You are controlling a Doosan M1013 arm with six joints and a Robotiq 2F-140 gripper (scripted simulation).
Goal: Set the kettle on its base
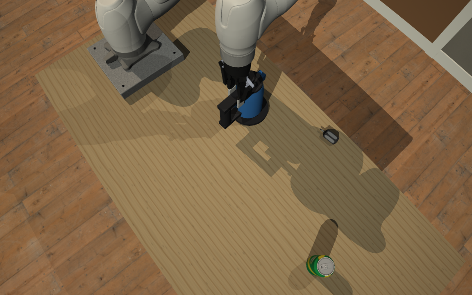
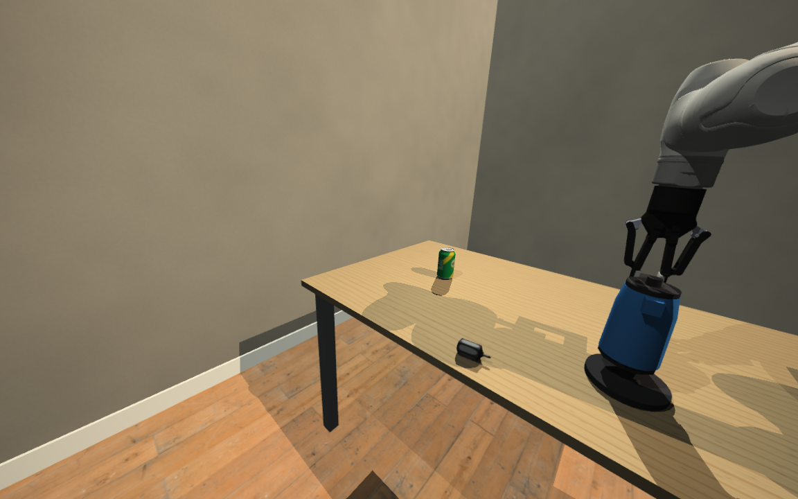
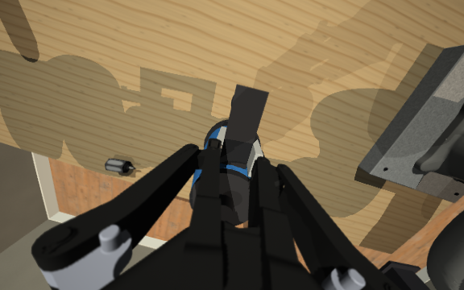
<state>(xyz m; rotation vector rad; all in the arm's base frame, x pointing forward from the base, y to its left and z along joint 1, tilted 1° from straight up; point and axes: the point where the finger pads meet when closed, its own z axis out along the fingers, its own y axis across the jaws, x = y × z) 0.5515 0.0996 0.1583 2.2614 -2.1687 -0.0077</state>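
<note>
Now: hand 60 mm above the blue kettle and 30 mm to the right of it. The rest, counted from my hand: green soda can 570 mm ahead, 150 mm to the right, 140 mm below; then round black base 190 mm below, 80 mm to the left, 10 mm behind; then small dark object 280 mm ahead, 230 mm to the left, 190 mm below.
</note>
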